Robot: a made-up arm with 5 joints. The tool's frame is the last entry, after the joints.
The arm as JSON. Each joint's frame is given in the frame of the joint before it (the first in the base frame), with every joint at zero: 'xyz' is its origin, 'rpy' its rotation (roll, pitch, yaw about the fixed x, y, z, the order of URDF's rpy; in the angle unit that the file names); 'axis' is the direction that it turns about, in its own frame. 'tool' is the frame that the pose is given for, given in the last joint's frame.
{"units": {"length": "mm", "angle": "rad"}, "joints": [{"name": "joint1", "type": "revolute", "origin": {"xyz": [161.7, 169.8, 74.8], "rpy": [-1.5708, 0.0, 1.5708]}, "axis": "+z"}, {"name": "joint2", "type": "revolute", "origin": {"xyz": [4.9, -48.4, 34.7], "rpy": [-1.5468, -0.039, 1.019]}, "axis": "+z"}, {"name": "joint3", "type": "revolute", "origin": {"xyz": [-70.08, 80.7, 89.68], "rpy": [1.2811, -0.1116, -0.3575]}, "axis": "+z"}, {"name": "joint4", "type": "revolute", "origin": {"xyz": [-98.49, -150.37, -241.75], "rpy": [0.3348, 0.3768, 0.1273]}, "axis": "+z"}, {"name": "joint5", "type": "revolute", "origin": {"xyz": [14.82, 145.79, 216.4], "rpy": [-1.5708, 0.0, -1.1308]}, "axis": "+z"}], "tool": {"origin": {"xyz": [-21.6, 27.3, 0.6], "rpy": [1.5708, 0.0, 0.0]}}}
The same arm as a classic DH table. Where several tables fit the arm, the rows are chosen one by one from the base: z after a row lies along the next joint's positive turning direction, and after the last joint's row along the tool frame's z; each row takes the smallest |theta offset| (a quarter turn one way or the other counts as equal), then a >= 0, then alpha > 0; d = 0 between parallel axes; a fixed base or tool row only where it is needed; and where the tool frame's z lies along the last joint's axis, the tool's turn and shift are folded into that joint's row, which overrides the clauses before.
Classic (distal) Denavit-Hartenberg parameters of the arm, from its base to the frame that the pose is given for. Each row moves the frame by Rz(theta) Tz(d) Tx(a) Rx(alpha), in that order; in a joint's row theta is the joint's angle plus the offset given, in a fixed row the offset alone. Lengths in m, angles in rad.
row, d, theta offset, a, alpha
base (fixed), 0.0748, 1.5708, 0.1698, -1.5708
joint1, -0.1263, 1.0199, -0.0387, -1.5468
joint2, 0.0743, -0.4298, -0.0955, 1.2830
joint3, -0.3082, 1.0574, -0.1795, 0.4987
joint4, 0.2352, 1.1328, 0.1256, 1.5708
joint5, 0.0761, 0.0000, 0.0216, -1.5708
tool (fixed), -0.0273, 3.1416, 0.0000, 0.0000

